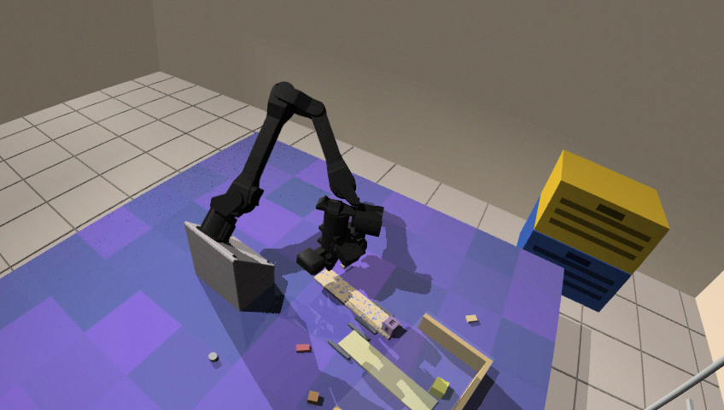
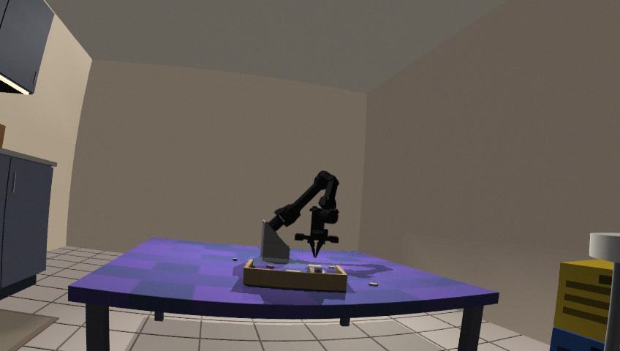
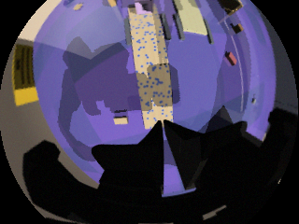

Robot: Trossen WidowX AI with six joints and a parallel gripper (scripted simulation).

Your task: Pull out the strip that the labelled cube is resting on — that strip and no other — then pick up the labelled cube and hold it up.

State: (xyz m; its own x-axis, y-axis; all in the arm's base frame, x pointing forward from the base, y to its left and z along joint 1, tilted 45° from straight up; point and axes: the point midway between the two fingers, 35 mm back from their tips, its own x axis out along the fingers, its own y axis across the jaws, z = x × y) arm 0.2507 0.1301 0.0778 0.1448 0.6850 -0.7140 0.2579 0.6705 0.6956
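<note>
The red block is 5 cm ahead of my gripper tip, 21 cm to the right of it and 4 cm below it. Also, from my gripper tip: grey disc: 10 cm behind, 33 cm to the right, 4 cm below; brown block: 13 cm ahead, 30 cm to the right, 3 cm below.
</note>
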